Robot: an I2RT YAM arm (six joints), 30 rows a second.
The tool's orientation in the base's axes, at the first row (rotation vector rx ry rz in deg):
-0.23, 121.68, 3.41
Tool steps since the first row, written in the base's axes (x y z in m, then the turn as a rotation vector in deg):
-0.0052, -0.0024, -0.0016, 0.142, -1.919, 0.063
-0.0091, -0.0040, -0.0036, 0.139, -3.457, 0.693
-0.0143, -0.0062, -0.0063, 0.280, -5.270, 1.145
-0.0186, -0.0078, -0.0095, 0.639, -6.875, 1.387
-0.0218, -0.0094, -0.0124, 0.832, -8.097, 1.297
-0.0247, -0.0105, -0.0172, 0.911, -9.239, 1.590
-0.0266, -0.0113, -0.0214, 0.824, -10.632, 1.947
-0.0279, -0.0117, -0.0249, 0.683, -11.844, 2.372
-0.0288, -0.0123, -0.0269, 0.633, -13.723, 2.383
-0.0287, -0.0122, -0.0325, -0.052, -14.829, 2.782
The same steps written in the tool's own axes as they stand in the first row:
0.0040, -0.0023, -0.0037, -0.168, -1.918, 0.003
0.0078, -0.0039, -0.0060, -0.735, -3.428, -0.399
0.0127, -0.0061, -0.0091, -1.231, -5.224, -0.596
0.0177, -0.0077, -0.0112, -1.659, -6.827, -0.489
0.0218, -0.0093, -0.0124, -1.710, -8.056, -0.332
0.0274, -0.0105, -0.0124, -2.025, -9.187, -0.469
0.0319, -0.0115, -0.0119, -2.312, -10.561, -0.792
0.0356, -0.0120, -0.0112, -2.624, -11.750, -1.189
0.0378, -0.0126, -0.0109, -2.647, -13.625, -1.321
0.0425, -0.0128, -0.0079, -2.649, -14.695, -2.161

